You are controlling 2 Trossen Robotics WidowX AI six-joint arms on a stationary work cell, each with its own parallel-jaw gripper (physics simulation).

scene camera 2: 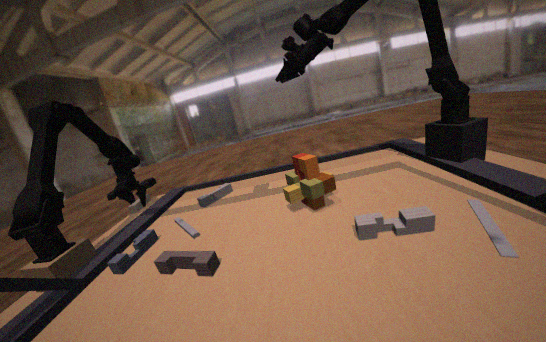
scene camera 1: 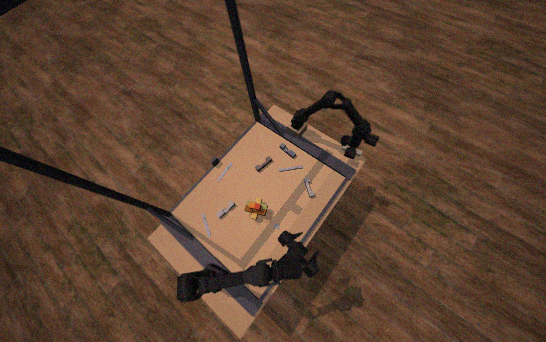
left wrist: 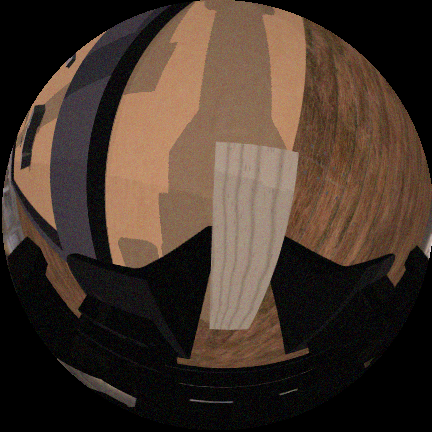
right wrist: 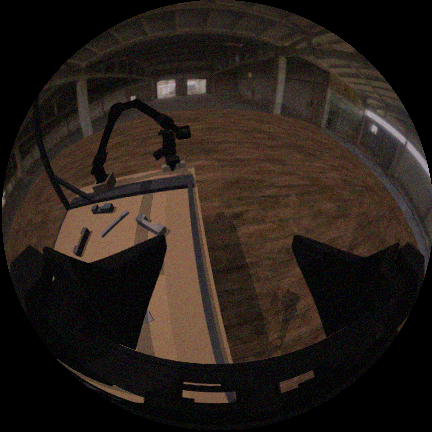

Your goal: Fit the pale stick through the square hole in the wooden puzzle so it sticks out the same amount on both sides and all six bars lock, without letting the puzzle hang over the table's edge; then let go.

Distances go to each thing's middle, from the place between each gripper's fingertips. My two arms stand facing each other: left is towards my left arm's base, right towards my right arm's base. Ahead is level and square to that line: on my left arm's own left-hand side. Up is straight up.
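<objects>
The pale stick (left wrist: 253,185) is 31 cm below my right hand, and it is also 66 cm to the left of that hand and 3 cm ahead of it.
From my left hand, I see the pale stick 2 cm above it and 1 cm ahead of it.
</objects>
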